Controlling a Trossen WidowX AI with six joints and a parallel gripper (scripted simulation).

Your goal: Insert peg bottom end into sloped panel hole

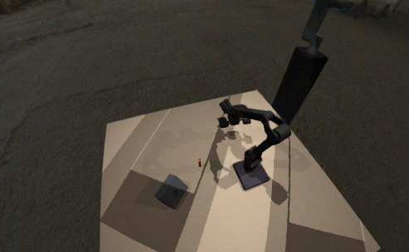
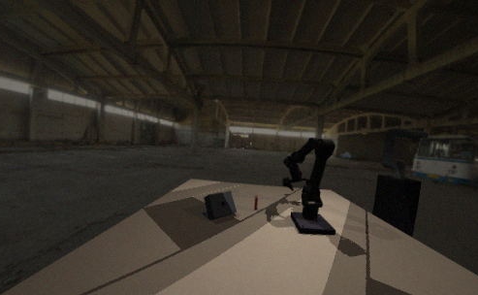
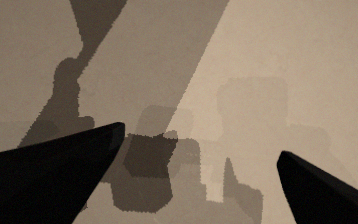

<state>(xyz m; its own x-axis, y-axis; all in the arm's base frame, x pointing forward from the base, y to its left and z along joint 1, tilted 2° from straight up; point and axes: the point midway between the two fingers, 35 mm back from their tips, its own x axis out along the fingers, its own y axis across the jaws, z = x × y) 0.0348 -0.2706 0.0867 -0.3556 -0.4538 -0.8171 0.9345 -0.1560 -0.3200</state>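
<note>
Now: gripper tip 26 cm short of the red square peg, 23 cm to the right of it and 3 cm above it. Round my gripper tip: panel: 42 cm ahead, 38 cm to the left, 3 cm below.
</note>
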